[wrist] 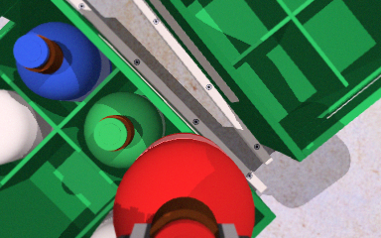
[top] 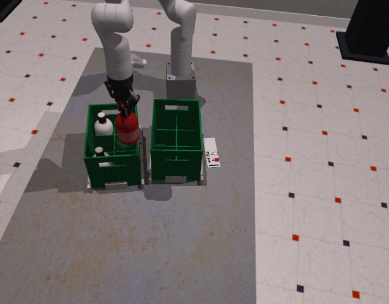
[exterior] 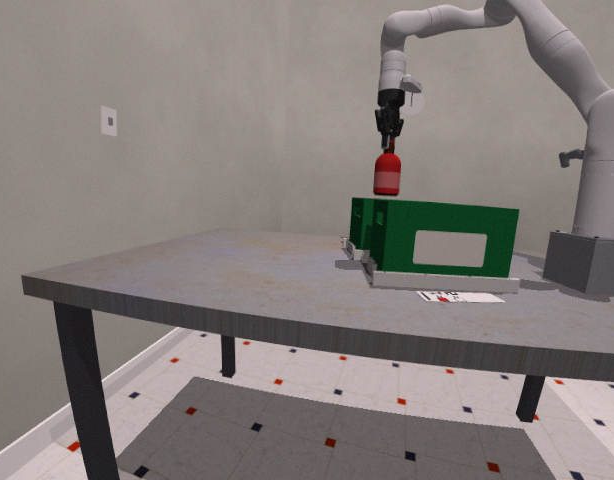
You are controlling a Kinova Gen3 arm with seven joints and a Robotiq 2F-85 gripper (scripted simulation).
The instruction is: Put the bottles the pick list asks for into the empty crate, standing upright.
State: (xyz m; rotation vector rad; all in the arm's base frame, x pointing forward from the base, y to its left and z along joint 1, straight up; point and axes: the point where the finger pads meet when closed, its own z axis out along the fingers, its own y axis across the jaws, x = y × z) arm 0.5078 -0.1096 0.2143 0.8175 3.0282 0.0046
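The red-label bottle is 70 mm below my hand. Also, from my hand: green bottle: 60 mm behind, 30 mm to the right, 250 mm below; blue bottle: 150 mm behind, 50 mm to the right, 250 mm below; pick list: 150 mm behind, 300 mm to the left, 330 mm below.
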